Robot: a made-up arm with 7 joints. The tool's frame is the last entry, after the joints. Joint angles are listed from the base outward.
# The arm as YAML. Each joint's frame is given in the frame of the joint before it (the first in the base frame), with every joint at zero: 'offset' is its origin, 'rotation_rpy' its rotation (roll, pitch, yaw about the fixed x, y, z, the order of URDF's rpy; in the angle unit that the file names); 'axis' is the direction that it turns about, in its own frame. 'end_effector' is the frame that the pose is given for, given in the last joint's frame.
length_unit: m
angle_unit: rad
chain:
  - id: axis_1
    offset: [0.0, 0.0, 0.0]
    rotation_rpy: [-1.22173, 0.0, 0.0]
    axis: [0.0, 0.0, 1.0]
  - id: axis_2
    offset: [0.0, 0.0, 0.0]
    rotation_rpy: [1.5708, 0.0, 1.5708]
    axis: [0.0, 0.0, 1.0]
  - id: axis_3
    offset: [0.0, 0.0, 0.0]
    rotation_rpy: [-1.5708, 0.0, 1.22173]
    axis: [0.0, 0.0, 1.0]
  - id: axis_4
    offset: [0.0, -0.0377, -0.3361]
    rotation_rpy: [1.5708, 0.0, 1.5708]
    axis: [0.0, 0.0, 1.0]
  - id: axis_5
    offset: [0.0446, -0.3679, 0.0]
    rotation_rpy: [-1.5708, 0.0, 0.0]
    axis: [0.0, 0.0, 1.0]
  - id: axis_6
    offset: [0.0, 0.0, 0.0]
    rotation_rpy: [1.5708, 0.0, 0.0]
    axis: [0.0, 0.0, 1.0]
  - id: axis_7
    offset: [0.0, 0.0, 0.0]
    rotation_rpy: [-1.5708, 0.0, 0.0]
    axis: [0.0, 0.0, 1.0]
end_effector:
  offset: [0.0, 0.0, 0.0]
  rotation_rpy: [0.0, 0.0, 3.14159]
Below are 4 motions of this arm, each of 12 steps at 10 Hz.
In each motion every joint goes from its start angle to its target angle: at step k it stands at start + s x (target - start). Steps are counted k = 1, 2, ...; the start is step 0. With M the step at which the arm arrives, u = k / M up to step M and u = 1 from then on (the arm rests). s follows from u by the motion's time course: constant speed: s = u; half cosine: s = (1 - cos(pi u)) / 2; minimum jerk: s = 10 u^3 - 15 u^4 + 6 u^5.
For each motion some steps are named. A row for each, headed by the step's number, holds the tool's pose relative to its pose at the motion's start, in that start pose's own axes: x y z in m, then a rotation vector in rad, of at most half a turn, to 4 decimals.
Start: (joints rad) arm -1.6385 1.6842 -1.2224 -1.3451 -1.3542 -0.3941 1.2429
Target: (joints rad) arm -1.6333 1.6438 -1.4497 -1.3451 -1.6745 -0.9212 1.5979
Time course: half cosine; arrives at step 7
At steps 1, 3, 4, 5, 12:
1: 0.0012 -0.0041 -0.0025 -0.0381 -0.0047 0.0015
3: 0.0096 -0.0324 -0.0180 -0.3019 -0.0118 0.0133
4: 0.0151 -0.0514 -0.0270 -0.4754 0.0076 0.0209
5: 0.0201 -0.0688 -0.0341 -0.6299 0.0418 0.0262
12: 0.0247 -0.0852 -0.0400 -0.7719 0.0884 0.0290

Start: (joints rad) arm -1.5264 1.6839 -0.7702 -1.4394 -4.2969 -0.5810 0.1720
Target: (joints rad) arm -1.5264 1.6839 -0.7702 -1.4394 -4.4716 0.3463 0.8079
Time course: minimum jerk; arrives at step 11
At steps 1, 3, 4, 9, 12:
1: 0.0000 0.0000 0.0000 0.0004 0.0061 0.0032
3: 0.0000 0.0000 0.0000 0.0143 0.1192 0.0623
4: 0.0000 0.0000 0.0000 0.0403 0.2356 0.1222
9: 0.0000 0.0000 0.0000 0.3857 0.8010 0.3964
12: 0.0000 0.0000 0.0000 0.4191 0.8312 0.4099

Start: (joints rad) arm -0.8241 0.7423 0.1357 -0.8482 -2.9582 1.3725 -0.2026
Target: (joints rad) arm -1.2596 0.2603 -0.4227 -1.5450 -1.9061 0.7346 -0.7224
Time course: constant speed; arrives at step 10
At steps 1, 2, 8, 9, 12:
1: -0.0092 0.0506 -0.0403 -0.0997 0.0007 0.0601
2: -0.0251 0.0992 -0.0824 -0.1893 -0.0061 0.1358
8: -0.2569 0.3099 -0.3266 -0.3789 -0.0985 0.8527
9: -0.3140 0.3264 -0.3577 -0.3376 -0.1006 0.9985
12: -0.3741 0.3368 -0.3838 -0.2740 -0.0924 1.1453

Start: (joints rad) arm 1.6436 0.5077 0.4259 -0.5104 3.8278 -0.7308 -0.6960
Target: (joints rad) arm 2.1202 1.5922 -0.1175 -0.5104 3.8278 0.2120 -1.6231
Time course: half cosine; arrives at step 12
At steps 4, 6, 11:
4: 0.0171 -0.1407 0.0916 -0.4411 0.0231 -0.3854
6: 0.0226 -0.2480 0.2111 -0.8466 -0.0714 -0.8341
11: -0.0238 -0.3433 0.4762 -1.4415 -0.5216 -1.8284

